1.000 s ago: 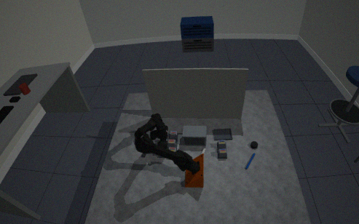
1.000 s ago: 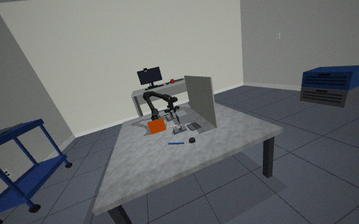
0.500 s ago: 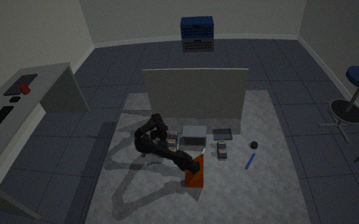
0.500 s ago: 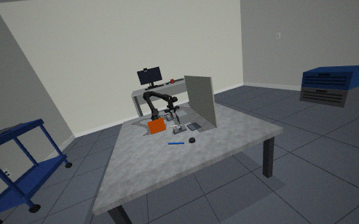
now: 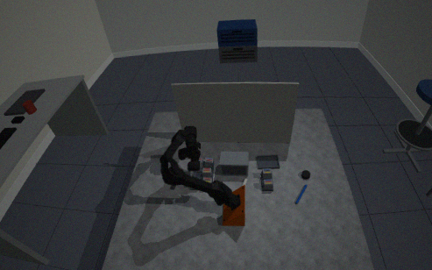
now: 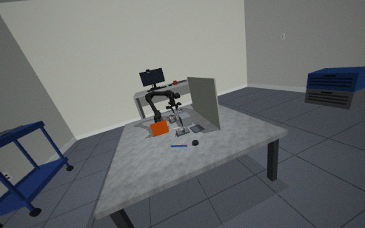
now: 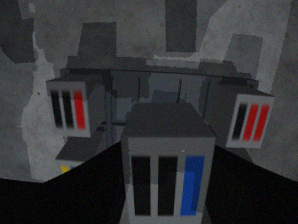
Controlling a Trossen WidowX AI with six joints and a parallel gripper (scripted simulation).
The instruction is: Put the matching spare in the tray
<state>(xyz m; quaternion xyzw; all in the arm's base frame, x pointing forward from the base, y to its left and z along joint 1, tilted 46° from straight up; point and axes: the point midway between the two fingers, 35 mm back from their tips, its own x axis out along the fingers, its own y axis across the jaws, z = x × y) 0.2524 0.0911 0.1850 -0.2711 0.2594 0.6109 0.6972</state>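
Now: gripper tip 200 mm to the left of the grey mounted unit, 40 mm above it and 30 mm short of it. The rest, counted from my gripper tip: tall grey panel (250 mm to the right, 250 mm ahead, 130 mm above).
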